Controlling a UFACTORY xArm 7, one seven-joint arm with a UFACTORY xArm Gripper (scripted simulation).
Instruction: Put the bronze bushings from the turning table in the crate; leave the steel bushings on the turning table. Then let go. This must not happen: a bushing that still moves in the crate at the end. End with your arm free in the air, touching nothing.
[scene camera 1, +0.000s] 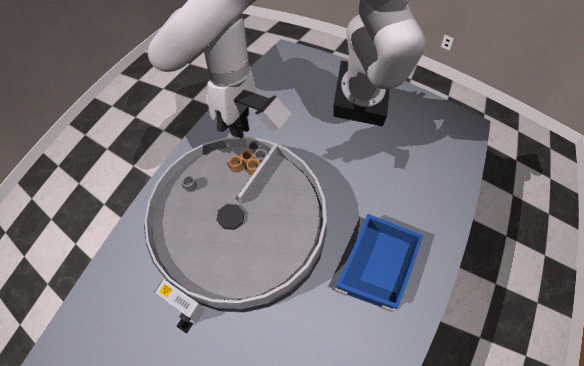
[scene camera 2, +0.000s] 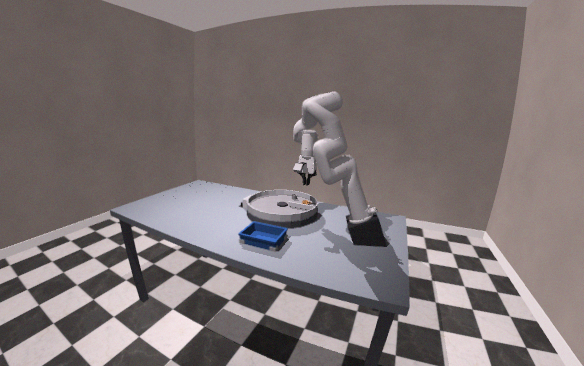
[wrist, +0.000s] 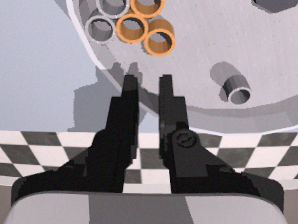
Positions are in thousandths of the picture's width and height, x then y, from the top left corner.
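Scene:
Bronze bushing (wrist: 532, 114), 0.25 m from the lens. My gripper (wrist: 498, 417), 0.14 m from the lens.

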